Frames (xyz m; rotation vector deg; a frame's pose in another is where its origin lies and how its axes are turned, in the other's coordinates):
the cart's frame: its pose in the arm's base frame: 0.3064 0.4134 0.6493 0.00 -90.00 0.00
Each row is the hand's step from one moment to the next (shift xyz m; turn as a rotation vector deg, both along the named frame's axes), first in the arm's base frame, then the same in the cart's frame.
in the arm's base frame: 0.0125 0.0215 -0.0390 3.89 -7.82 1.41
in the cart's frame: -0.0390 0.0215 -0.0125 1.41 -7.82 -3.89
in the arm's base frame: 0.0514 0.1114 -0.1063 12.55 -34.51 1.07
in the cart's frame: -0.1063 0.1114 -0.0514 1.07 -34.51 -12.55
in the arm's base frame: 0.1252 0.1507 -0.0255 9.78 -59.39 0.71
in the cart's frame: -0.0255 0.1507 -0.1252 0.71 -59.39 -9.78
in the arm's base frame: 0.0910 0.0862 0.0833 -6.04 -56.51 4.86
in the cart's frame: 0.0833 0.0862 -0.0910 4.86 -56.51 6.04
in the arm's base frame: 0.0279 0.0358 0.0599 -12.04 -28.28 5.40
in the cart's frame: 0.0599 0.0358 -0.0279 5.40 -28.28 12.04
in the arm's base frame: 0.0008 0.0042 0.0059 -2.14 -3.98 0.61
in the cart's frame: 0.0059 0.0042 -0.0008 0.61 -3.98 2.14
